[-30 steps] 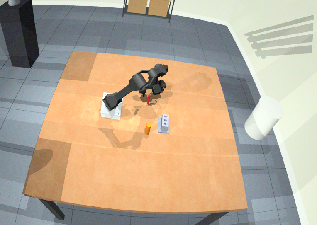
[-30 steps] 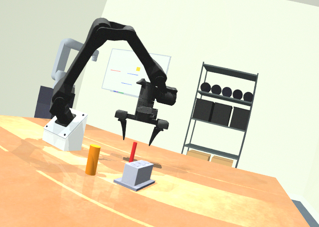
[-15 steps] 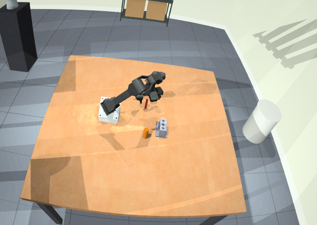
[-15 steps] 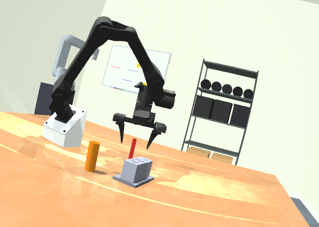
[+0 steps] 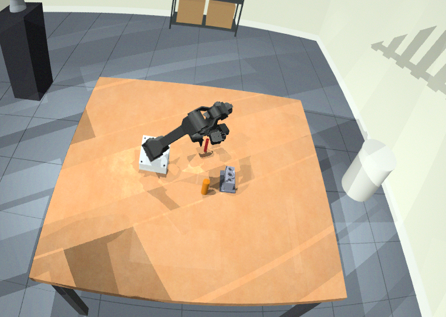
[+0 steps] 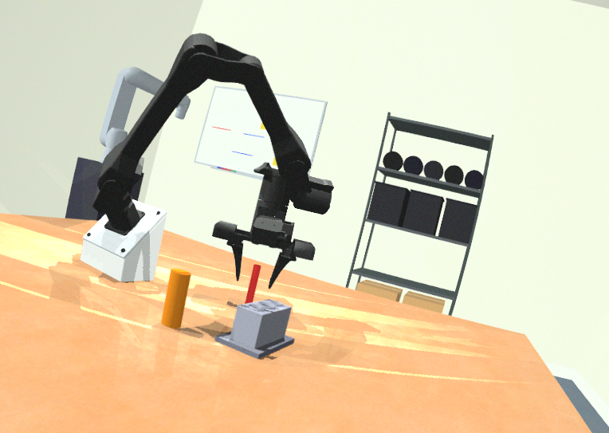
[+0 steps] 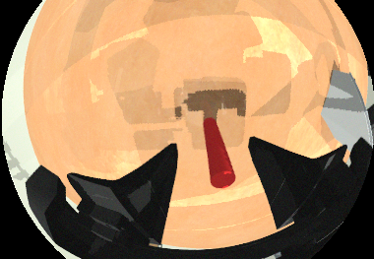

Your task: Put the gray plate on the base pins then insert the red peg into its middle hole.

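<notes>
My gripper tip is now 17 cm to the left of the gray plate and 12 cm short of it. From my gripper tip the other things lie so: orange cylinder 25 cm to the right, 1 cm ahead; red peg right at my gripper tip; base 17 cm to the right, 12 cm ahead, 3 cm below.
</notes>
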